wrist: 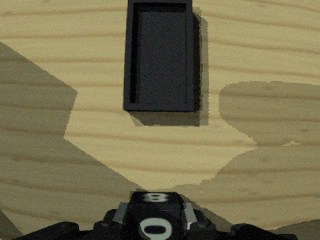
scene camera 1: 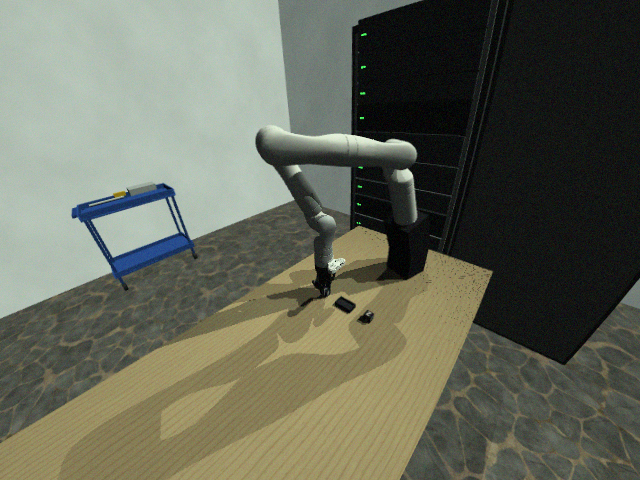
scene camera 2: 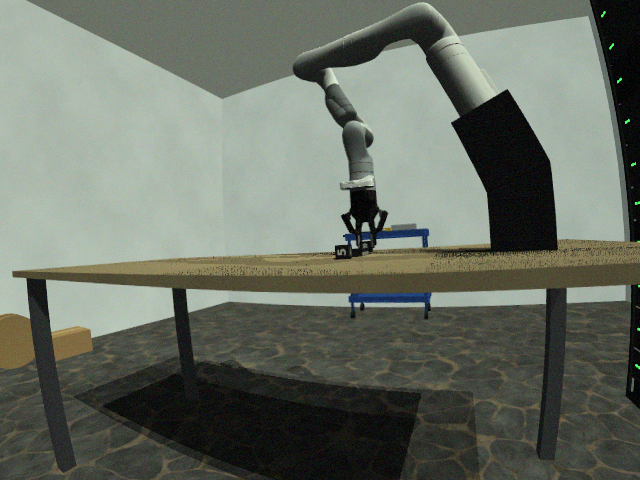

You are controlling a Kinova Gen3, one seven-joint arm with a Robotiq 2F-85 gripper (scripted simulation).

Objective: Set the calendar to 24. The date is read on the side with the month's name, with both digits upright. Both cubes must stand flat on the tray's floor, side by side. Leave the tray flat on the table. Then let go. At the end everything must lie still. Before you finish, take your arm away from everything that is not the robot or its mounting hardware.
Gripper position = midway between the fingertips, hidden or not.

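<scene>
Scene camera 2 shows my gripper (scene camera 2: pixel 366 248), and the wrist view shows my gripper (wrist: pixel 155 217) too.
</scene>
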